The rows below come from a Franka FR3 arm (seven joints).
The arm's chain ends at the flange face. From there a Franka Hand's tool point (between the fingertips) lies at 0.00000 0.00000 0.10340 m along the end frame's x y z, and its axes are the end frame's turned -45 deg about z.
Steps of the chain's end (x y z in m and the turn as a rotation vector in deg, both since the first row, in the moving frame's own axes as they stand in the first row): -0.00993, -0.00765, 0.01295, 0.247, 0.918, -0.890; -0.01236, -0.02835, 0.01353, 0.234, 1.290, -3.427; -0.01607, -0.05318, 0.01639, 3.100, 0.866, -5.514; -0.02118, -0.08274, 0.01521, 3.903, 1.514, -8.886; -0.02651, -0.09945, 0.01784, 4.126, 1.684, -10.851; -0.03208, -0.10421, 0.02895, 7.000, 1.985, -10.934; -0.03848, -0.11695, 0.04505, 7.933, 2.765, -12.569
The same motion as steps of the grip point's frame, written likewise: -0.00012, -0.01159, 0.01294, -0.474, 0.824, -0.890; 0.01329, -0.02750, 0.01350, -0.747, 1.078, -3.427; 0.03115, -0.05206, 0.01623, 1.580, 2.804, -5.514; 0.05017, -0.07705, 0.01493, 1.689, 3.830, -8.886; 0.05864, -0.09286, 0.01753, 1.727, 4.108, -10.851; 0.06176, -0.10380, 0.02812, 3.546, 6.353, -10.934; 0.06826, -0.11791, 0.04394, 3.654, 7.565, -12.569
